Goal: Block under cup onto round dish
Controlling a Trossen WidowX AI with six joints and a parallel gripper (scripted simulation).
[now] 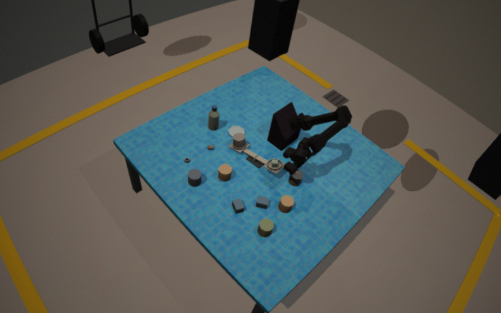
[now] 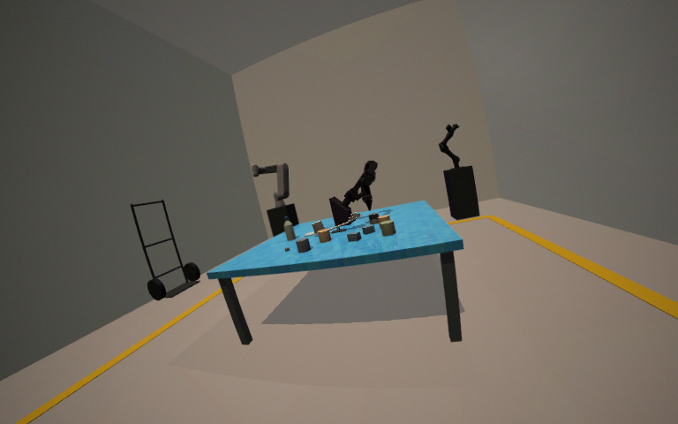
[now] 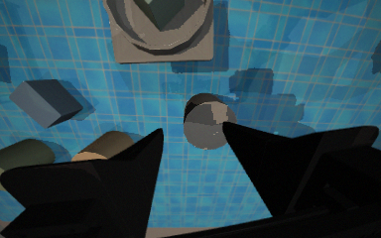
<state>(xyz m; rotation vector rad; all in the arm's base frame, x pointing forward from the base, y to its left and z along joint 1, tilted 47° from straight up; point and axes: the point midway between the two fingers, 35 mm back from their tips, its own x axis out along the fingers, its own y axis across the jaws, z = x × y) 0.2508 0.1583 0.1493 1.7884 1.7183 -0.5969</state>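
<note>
My gripper tip is now 110 mm to the left of the small pale green block, 30 mm short of it and 10 mm above it. The rest, counted from my gripper tip: olive cylinder: 320 mm ahead, 110 mm to the left, 60 mm below; small balance: 230 mm to the right, 70 mm below, 40 mm ahead; grey cup: 60 mm below, 30 mm to the left, 30 mm behind.
</note>
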